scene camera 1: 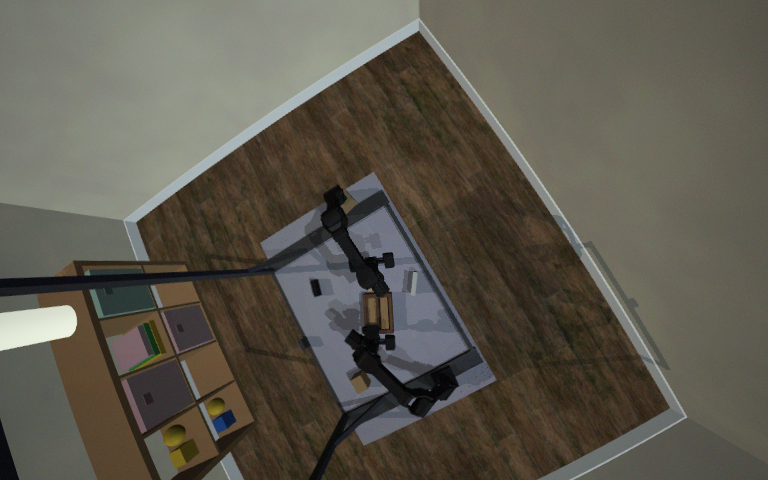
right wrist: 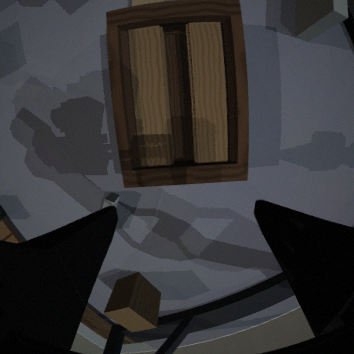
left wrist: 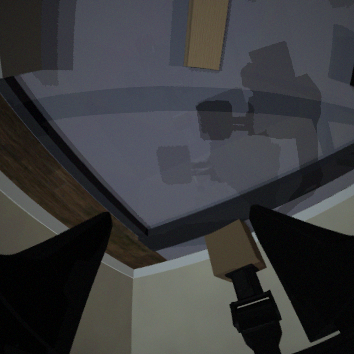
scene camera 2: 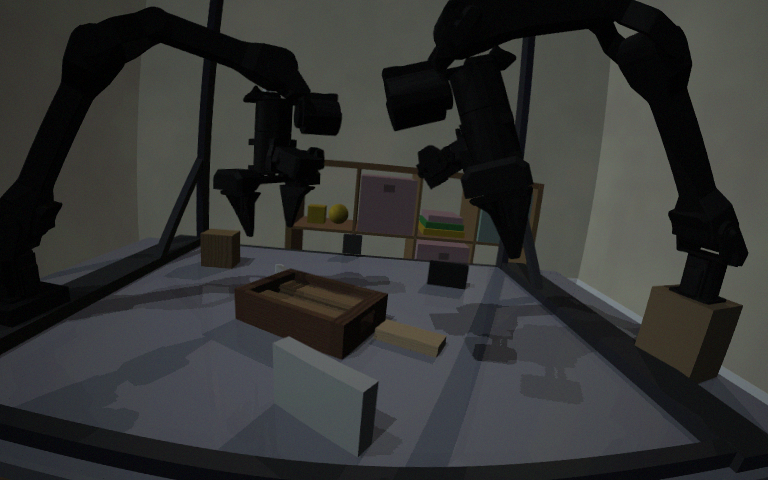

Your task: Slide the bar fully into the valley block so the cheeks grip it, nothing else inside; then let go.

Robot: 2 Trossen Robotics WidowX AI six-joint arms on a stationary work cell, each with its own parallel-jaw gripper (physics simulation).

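Places are measured from the left arm's base along level axes (x ahead, y left, z up), in millimetres.
Pixels of known places: left gripper, fingertip midpoint: point(scene camera 1: 373, 256) point(left wrist: 181, 215) point(scene camera 2: 515, 247); right gripper, fingertip midpoint: point(right wrist: 185, 210) point(scene camera 2: 270, 231); left arm's base, link origin: point(scene camera 1: 338, 198) point(left wrist: 241, 271) point(scene camera 2: 697, 295); right arm's base, link origin: point(scene camera 1: 444, 381) point(scene camera 2: 17, 292).
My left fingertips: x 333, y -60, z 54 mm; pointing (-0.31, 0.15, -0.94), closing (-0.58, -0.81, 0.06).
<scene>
For each thing: its top centre in the pictures, then the offset to it from my left fingertips.
- valley block, top centre: point(right wrist: 178, 90) point(scene camera 2: 312, 291) point(scene camera 1: 377, 313) 207 mm ahead, 191 mm right, 125 mm down
- tan bar, top centre: point(left wrist: 208, 26) point(scene camera 2: 411, 332) 67 mm ahead, 114 mm right, 160 mm down
- pale upright panel, top centre: point(scene camera 2: 321, 361) point(scene camera 1: 414, 283) 217 mm ahead, 44 mm left, 102 mm down
- wooden cube, top centre: point(right wrist: 129, 320) point(scene camera 2: 220, 232) point(scene camera 1: 359, 384) 398 mm ahead, 489 mm right, 101 mm down
- black box, top centre: point(scene camera 2: 449, 263) point(scene camera 1: 314, 288) 106 mm back, 355 mm right, 125 mm down
- small white piece, top centre: point(right wrist: 103, 219) point(scene camera 2: 284, 268) 249 mm ahead, 384 mm right, 151 mm down
The valley block point(scene camera 1: 365, 314) point(scene camera 2: 288, 322) point(right wrist: 185, 176) is a dark-brown open frame on the table. Two light wooden cheeks point(right wrist: 148, 90) point(right wrist: 209, 90) lie in it, with a dark gap between them. The tan bar point(scene camera 2: 410, 337) point(left wrist: 207, 35) lies flat on the table outside the block, at its right end in scene camera 2; part of it shows at the top of the right wrist view. My left gripper point(scene camera 2: 512, 249) point(left wrist: 181, 215) is open and empty, above the table to the right of the bar. My right gripper point(scene camera 2: 270, 229) point(right wrist: 185, 210) is open and empty, above the block's far-left side.
A pale upright panel point(scene camera 1: 413, 283) point(scene camera 2: 325, 396) stands in front of the block. A wooden cube point(scene camera 1: 359, 381) point(scene camera 2: 220, 247) point(right wrist: 132, 302) and a black box point(scene camera 1: 315, 286) point(scene camera 2: 447, 273) stand farther back. A small white piece point(scene camera 2: 279, 267) point(right wrist: 111, 201) lies behind the block.
</scene>
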